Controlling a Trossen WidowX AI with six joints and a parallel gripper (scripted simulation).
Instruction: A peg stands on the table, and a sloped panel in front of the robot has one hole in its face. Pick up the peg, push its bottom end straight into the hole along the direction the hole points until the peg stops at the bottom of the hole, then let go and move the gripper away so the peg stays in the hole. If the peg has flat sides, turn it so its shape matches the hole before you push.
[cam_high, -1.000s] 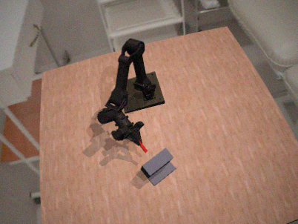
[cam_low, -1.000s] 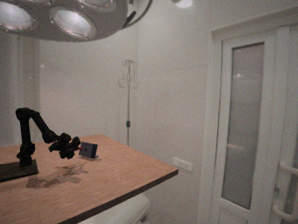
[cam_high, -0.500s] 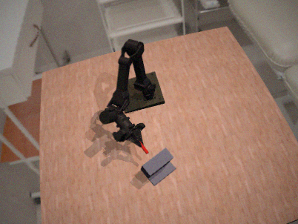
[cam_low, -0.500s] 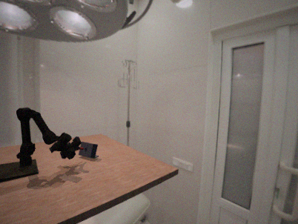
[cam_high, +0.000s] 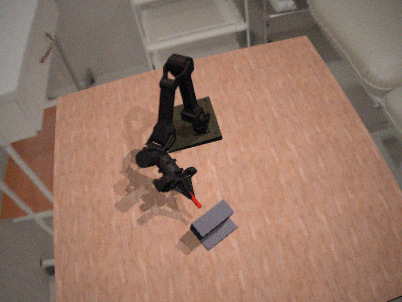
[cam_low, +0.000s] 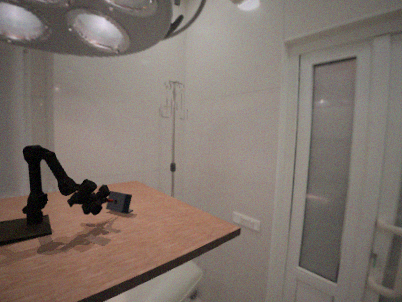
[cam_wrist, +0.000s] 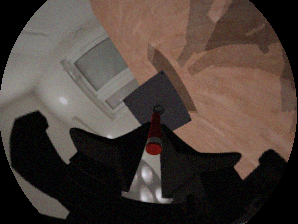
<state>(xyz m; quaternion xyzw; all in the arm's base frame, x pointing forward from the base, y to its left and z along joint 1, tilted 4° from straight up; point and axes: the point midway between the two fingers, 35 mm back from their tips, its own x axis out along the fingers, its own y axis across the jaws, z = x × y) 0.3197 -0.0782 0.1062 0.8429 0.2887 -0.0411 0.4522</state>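
The sloped panel lies 80 mm ahead of my gripper tip, 50 mm to the left of it and 40 mm below it. From my gripper tip the other things lie so: red peg (10 mm behind, 10 mm to the right, 10 mm above).
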